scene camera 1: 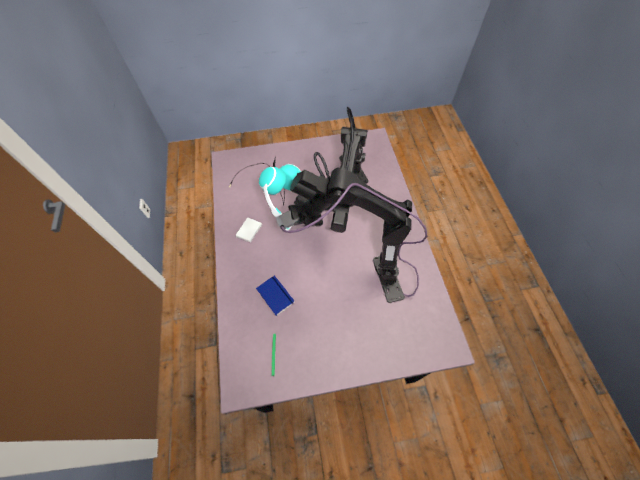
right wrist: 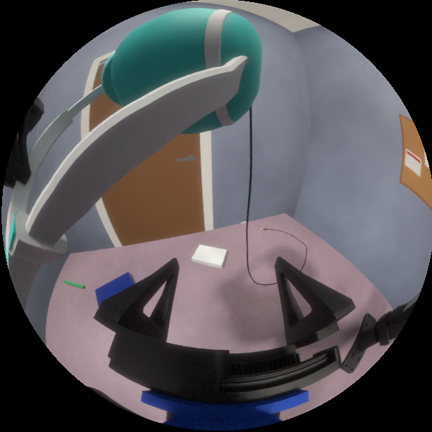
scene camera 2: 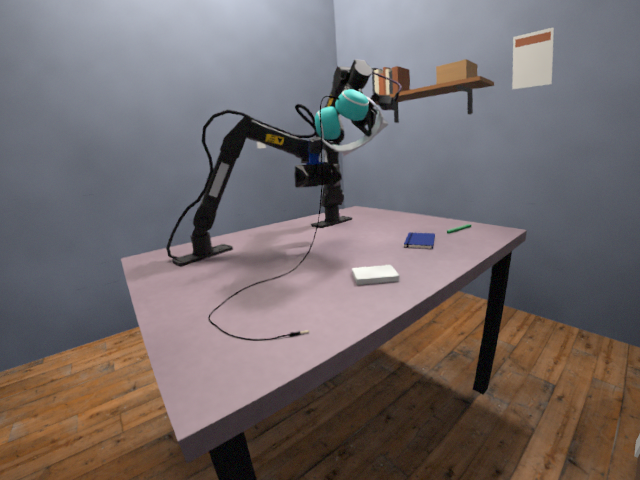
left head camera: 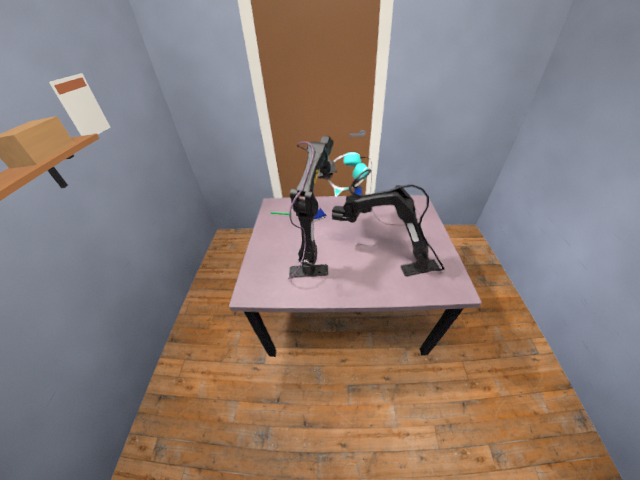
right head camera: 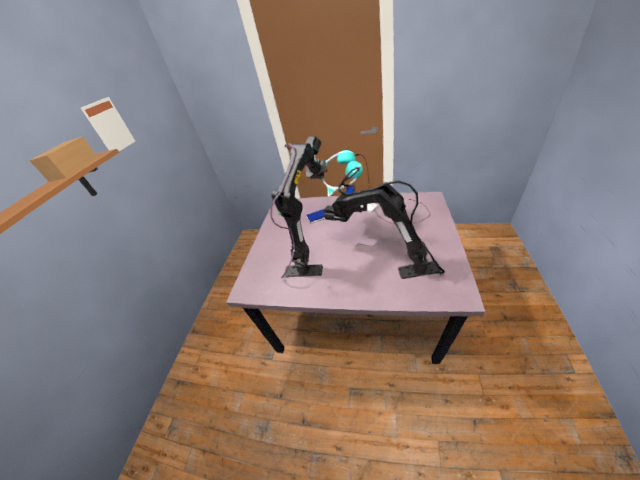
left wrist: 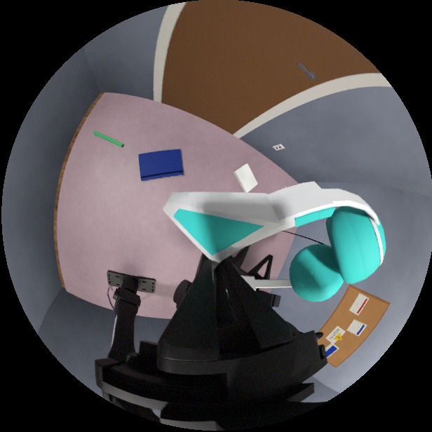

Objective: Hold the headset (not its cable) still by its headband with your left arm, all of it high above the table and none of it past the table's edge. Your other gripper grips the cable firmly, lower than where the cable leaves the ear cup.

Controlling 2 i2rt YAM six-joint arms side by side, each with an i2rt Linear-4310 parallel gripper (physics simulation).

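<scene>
The turquoise and white headset (left head camera: 352,158) (right head camera: 345,157) (scene camera 1: 272,179) (scene camera 2: 353,104) (right wrist: 170,60) is high above the table. My left gripper (left wrist: 211,250) is shut on its white headband (left wrist: 235,202). The thin black cable (scene camera 2: 310,252) (right wrist: 248,200) leaves an ear cup, hangs down and curves over the table to its plug (scene camera 2: 302,332). My right gripper (right wrist: 226,263) is open and empty, below the headset. In the right wrist view the cable passes between its fingertips in the picture and looks to hang beyond them. The headband's near side crosses the upper left there.
A white box (scene camera 1: 249,229) (scene camera 2: 375,274), a blue notebook (scene camera 1: 275,295) (scene camera 2: 419,240) and a green pen (scene camera 1: 273,354) (scene camera 2: 459,228) lie on the pink table (scene camera 1: 336,330) (scene camera 2: 206,382). My two arms stand close together, with the right forearm below the headset.
</scene>
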